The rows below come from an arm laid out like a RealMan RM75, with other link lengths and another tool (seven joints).
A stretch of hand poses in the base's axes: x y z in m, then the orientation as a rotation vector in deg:
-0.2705 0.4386 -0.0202 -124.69 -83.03 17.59
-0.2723 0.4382 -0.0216 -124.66 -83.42 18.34
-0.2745 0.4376 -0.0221 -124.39 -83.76 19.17
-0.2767 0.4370 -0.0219 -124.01 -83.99 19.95
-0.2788 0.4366 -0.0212 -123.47 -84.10 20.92
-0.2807 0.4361 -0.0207 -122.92 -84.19 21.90
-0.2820 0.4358 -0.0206 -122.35 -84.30 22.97
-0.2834 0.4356 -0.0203 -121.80 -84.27 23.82
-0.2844 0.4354 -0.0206 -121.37 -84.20 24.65
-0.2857 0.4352 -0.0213 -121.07 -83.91 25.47
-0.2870 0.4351 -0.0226 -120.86 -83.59 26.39
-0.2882 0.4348 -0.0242 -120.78 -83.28 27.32
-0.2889 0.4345 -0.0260 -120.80 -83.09 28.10
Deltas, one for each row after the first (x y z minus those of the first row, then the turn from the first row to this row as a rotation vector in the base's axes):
-0.0018 -0.0004 -0.0014 -0.44 0.25 0.41
-0.0040 -0.0010 -0.0019 -0.74 0.66 0.87
-0.0062 -0.0016 -0.0017 -0.90 1.15 1.29
-0.0083 -0.0020 -0.0010 -1.00 1.86 1.73
-0.0102 -0.0025 -0.0005 -1.10 2.58 2.15
-0.0115 -0.0028 -0.0004 -1.24 3.35 2.62
-0.0129 -0.0030 -0.0001 -1.26 4.06 2.95
-0.0139 -0.0032 -0.0004 -1.34 4.72 3.21
-0.0152 -0.0034 -0.0011 -1.45 5.41 3.29
-0.0165 -0.0035 -0.0024 -1.68 6.12 3.34
-0.0177 -0.0038 -0.0040 -2.01 6.77 3.35
-0.0184 -0.0041 -0.0058 -2.37 7.24 3.38

